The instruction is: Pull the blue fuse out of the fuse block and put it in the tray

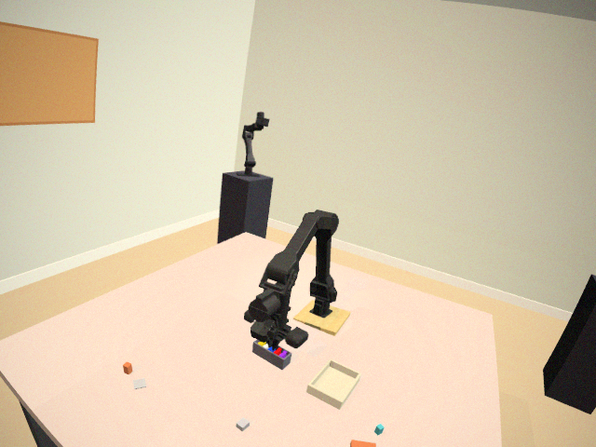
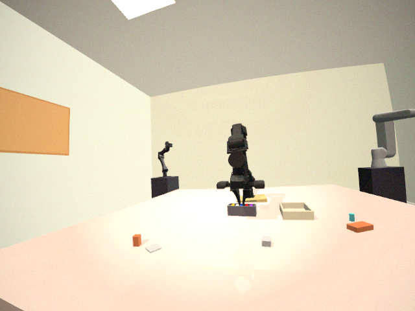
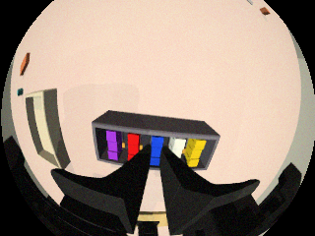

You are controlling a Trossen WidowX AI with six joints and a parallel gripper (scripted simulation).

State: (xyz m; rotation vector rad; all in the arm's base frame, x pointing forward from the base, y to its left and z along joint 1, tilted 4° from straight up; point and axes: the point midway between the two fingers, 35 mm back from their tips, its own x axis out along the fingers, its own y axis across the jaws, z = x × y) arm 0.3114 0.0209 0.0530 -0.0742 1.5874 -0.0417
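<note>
My gripper tip is now 20 cm to the right of the beige tray, 3 cm past it and 3 cm above it. From my gripper tip the other things lie so: blue fuse: 1 cm below; then teal cube: 37 cm to the left, 4 cm ahead, 2 cm below; then grey cube: 24 cm ahead, 11 cm to the left, 3 cm below.
</note>
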